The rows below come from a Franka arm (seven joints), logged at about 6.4 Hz.
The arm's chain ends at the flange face. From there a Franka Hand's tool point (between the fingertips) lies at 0.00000 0.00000 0.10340 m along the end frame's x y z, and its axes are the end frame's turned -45 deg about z.
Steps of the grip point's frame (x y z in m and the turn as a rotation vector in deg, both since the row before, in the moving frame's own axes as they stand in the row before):
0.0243 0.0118 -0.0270 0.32 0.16 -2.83
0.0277 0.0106 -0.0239 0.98 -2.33 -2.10
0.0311 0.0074 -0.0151 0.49 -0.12 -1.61
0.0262 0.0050 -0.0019 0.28 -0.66 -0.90
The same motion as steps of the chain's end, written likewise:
0.0257 -0.0082 -0.0270 0.34 -0.11 -2.83
0.0313 -0.0139 -0.0238 -0.95 -2.34 -2.10
0.0280 -0.0163 -0.0151 0.26 -0.43 -1.61
0.0233 -0.0155 -0.0019 -0.27 -0.66 -0.90

